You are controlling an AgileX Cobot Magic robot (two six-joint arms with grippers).
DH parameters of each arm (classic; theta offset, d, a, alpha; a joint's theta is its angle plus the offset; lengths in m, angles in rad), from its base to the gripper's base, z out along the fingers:
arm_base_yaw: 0 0.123 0 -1.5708
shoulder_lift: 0.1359 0 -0.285 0
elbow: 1.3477 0 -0.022 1.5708
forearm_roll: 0 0.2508 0 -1.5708
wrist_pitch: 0 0 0.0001 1.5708
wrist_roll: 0 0.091 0 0
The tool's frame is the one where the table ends.
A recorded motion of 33 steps. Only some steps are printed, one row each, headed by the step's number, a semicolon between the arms.
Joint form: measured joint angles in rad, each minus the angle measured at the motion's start. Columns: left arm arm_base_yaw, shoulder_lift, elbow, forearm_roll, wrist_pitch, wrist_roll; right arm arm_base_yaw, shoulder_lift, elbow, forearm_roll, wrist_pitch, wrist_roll.
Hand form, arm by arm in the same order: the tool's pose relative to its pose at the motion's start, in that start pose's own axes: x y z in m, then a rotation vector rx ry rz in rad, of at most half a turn. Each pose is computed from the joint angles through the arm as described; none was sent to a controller.
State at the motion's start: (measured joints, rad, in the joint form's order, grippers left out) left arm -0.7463 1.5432 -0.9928 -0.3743 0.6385 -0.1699; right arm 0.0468 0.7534 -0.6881 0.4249 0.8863 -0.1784
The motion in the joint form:
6: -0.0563 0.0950 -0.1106 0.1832 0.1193 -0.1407; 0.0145 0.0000 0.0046 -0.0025 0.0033 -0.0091
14: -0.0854 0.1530 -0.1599 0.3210 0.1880 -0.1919; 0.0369 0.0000 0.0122 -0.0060 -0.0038 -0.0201
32: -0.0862 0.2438 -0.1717 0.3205 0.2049 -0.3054; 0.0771 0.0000 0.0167 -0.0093 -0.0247 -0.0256
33: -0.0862 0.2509 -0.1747 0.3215 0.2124 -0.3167; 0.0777 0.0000 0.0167 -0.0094 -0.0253 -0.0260
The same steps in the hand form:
6: -0.0073 -0.0117 0.0160 -0.1183 0.0923 0.0530; 0.0019 0.0013 0.0012 -0.0078 0.0122 -0.0193
14: -0.0098 -0.0121 0.0279 -0.2273 0.1399 0.1277; 0.0039 0.0031 0.0031 -0.0179 0.0194 -0.0457
32: -0.0066 -0.0046 0.0560 -0.2814 0.2100 0.0053; 0.0046 0.0073 0.0047 -0.0380 0.0151 -0.0796
33: -0.0063 -0.0040 0.0578 -0.2888 0.2183 -0.0062; 0.0046 0.0073 0.0047 -0.0383 0.0146 -0.0805

